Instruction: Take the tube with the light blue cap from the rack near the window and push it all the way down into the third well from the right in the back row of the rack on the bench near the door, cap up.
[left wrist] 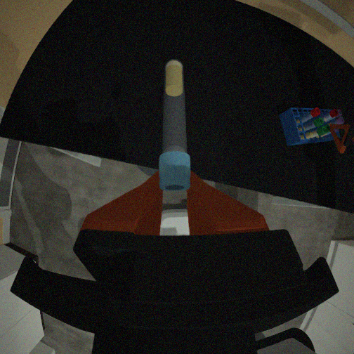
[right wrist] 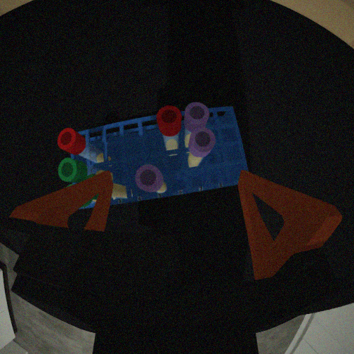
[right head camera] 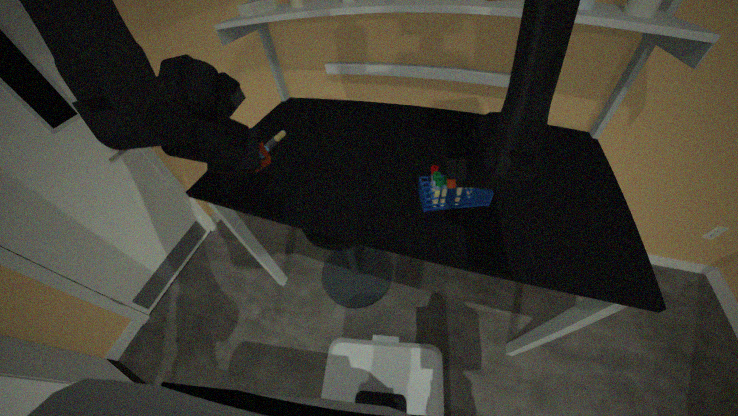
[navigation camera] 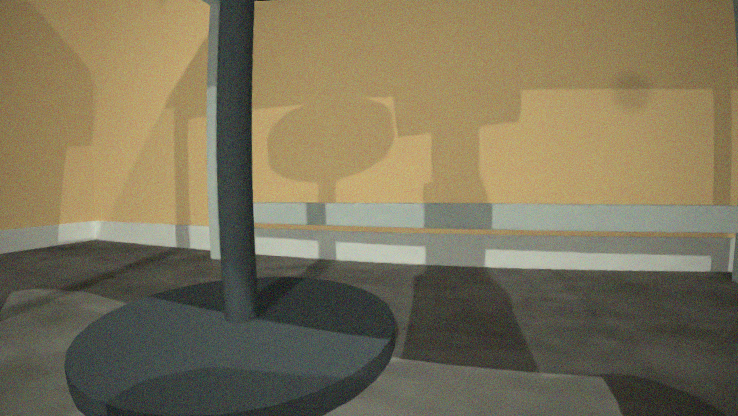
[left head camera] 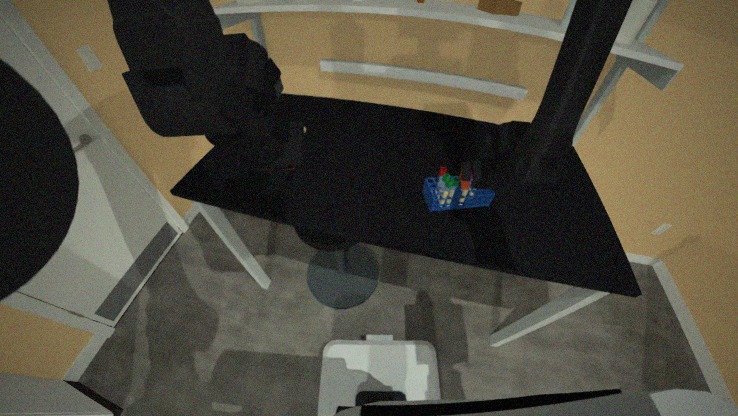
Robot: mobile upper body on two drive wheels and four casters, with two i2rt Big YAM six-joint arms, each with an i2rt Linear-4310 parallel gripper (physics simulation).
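Frame: origin at the left arm's base, x back, y left, z down, level; metres.
Seen in the pictures: left gripper, fingertip midpoint: (right head camera: 266,160) (left head camera: 292,157); right gripper, fingertip midpoint: (right head camera: 469,177) (left head camera: 476,179).
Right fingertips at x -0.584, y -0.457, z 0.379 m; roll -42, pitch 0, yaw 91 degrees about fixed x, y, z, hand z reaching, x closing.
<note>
Offsets run from my right fingertips to a thing's top centre. "spot": to the spot under its first point. Level surfaces: height alone.
My left gripper (left wrist: 174,177) (right head camera: 263,156) is shut on the light blue cap of the tube {dx +0.082, dy +0.443, dz -0.194 m} (left wrist: 174,167) (right head camera: 273,141). The tube points away from the fingers, tilted, above the bench's left part. A blue rack {spot: dx -0.006, dy -0.058, dz +0.085 m} (left head camera: 484,198) (right head camera: 481,198) (left wrist: 288,129) (right wrist: 231,150) stands on the bench, right of the left gripper. It holds several tubes with red, green and purple caps. My right gripper (right wrist: 175,177) (left head camera: 466,183) (right head camera: 451,183) is open above the rack; a purple cap (right wrist: 149,177) shows between its spread fingers in the right wrist view. The rack's front left corner is partly hidden by a finger.
The black bench {dz +0.116 m} (left head camera: 568,248) (right head camera: 583,258) has a wall shelf (left head camera: 361,8) (right head camera: 392,8) behind it. A stool's round base {dx -0.185, dy +0.453, dz +1.000 m} (left head camera: 342,289) (right head camera: 356,289) (navigation camera: 310,356) stands on the floor at the bench's front. A white door (left head camera: 82,248) is at the left.
</note>
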